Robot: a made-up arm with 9 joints. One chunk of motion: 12 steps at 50 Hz.
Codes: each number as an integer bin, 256 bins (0 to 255) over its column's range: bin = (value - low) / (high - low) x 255, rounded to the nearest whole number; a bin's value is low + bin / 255 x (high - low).
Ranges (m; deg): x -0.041..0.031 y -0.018..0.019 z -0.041..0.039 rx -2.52..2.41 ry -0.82..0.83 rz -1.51..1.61
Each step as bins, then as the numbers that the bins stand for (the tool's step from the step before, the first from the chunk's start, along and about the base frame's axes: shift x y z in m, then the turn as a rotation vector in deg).
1 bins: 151 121 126 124 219 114
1 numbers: 0.00164 -0.00044 -0.00147 -0.123 0.597 -0.115
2 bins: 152 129 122 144 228 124
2 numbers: 0.00192 0.00072 -0.00273 0.264 0.655 0.007
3 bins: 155 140 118 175 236 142
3 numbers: 0.00276 0.00231 -0.00398 0.863 0.707 0.227
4 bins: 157 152 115 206 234 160
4 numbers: 0.00333 0.00405 -0.00492 1.463 0.694 0.448
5 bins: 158 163 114 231 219 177
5 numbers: 0.00361 0.00565 -0.00524 1.946 0.597 0.656
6 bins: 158 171 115 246 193 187
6 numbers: 0.00361 0.00681 -0.00492 2.236 0.429 0.778
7 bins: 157 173 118 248 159 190
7 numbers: 0.00333 0.00710 -0.00398 2.275 0.209 0.815
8 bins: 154 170 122 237 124 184
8 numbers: 0.00248 0.00667 -0.00273 2.062 -0.018 0.741
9 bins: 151 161 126 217 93 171
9 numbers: 0.00164 0.00536 -0.00147 1.675 -0.218 0.582
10 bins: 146 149 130 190 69 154
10 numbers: 0.00022 0.00362 -0.00022 1.153 -0.374 0.374
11 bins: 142 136 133 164 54 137
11 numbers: -0.00091 0.00173 0.00073 0.651 -0.471 0.166
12 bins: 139 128 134 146 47 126
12 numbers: -0.00175 0.00057 0.00104 0.303 -0.516 0.032
